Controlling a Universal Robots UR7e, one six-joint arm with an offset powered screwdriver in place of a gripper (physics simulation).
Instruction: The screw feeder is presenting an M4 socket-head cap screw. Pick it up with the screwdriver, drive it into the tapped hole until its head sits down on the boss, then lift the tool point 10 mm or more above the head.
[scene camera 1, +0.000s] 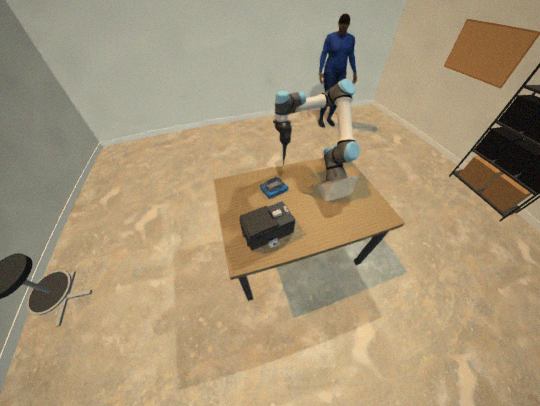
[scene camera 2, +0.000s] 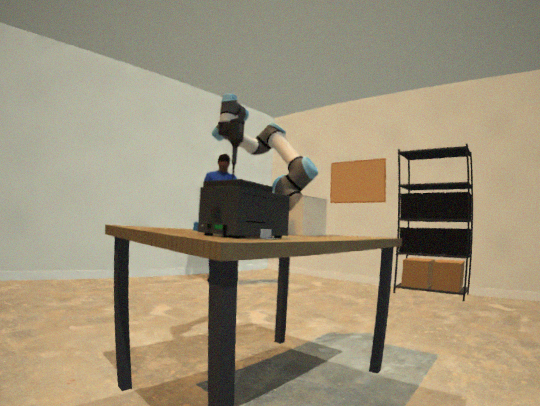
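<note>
The screwdriver (scene camera 1: 283, 164) points straight down, its tip near the table's back edge in scene camera 1, beyond the blue fixture and well away from the feeder's top. In scene camera 2 the screwdriver (scene camera 2: 234, 175) shows behind the feeder, which may hide its lower end. Whether a screw is on the tip is too small to tell. The black screw feeder (scene camera 1: 265, 226) (scene camera 2: 245, 207) stands on the table (scene camera 1: 322, 240) (scene camera 2: 165, 241). A blue fixture (scene camera 1: 267, 192) with a grey part (scene camera 1: 274, 183) on it lies behind the feeder. The tapped hole and boss cannot be made out.
The arm's base stands at the table's back right beside a pale panel (scene camera 1: 342, 189) (scene camera 2: 315, 216). A person in blue (scene camera 1: 338, 52) (scene camera 2: 218, 176) stands behind the table. A shelf rack (scene camera 2: 435, 153) stands at the right. A round stool (scene camera 1: 14, 274) is at the left.
</note>
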